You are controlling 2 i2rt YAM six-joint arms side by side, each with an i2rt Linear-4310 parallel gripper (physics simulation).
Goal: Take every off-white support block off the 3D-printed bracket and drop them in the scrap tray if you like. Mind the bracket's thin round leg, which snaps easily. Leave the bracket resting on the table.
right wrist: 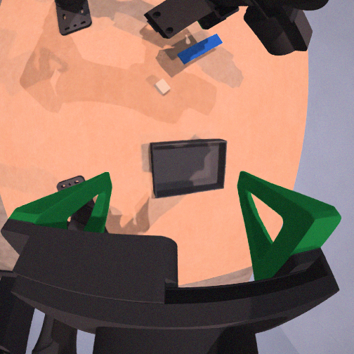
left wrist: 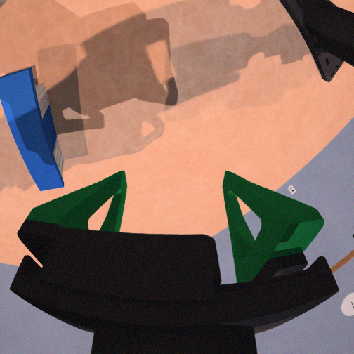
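The blue bracket (left wrist: 27,130) (right wrist: 200,49) rests on the table, at the left edge of the left wrist view and near the top of the right. Pale ridged strips show along its right side in the left wrist view; its thin round leg cannot be made out. An off-white block (right wrist: 162,86) lies on the table apart from the bracket. The dark scrap tray (right wrist: 190,193) stands nearer the right gripper. My left gripper (left wrist: 174,177) is open and empty, above and to the right of the bracket. My right gripper (right wrist: 174,178) is open and empty, high above the tray's area.
The left arm's dark body (right wrist: 280,30) reaches in beside the bracket at the top right of the right wrist view. A dark perforated plate (right wrist: 75,20) is at the top left, another (right wrist: 71,182) behind the right gripper's left finger. Broad shadows cross the table.
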